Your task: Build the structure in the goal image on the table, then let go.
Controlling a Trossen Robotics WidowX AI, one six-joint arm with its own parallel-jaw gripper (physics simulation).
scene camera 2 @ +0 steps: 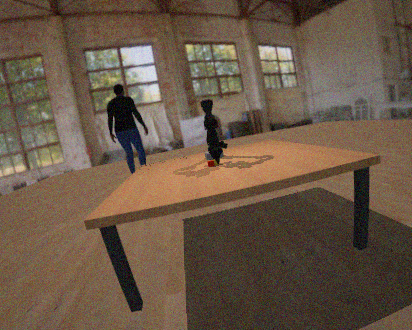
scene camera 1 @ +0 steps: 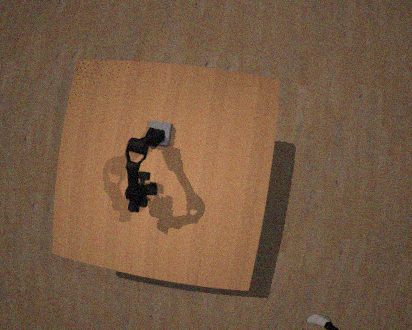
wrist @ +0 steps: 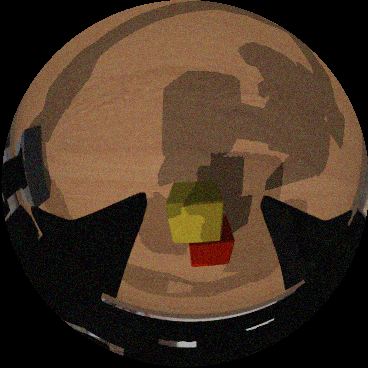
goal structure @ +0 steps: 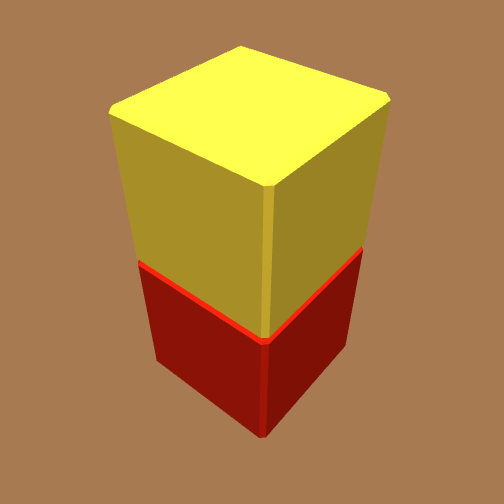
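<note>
A yellow block shows near the middle of the wrist view, between and beyond the fingertips. A red block lies beside it on the table, partly hidden by the yellow block in the wrist view. In scene camera 2 the two blocks show small and close together at the foot of the arm. My gripper is open and empty, with its fingers wide apart to the left and right above the blocks. In scene camera 1 the arm hides the blocks.
The arm's grey base plate stands on the wooden table and shows at the left edge of the wrist view. Shadows of the arm fall across the table. A person in a black top stands beyond the table.
</note>
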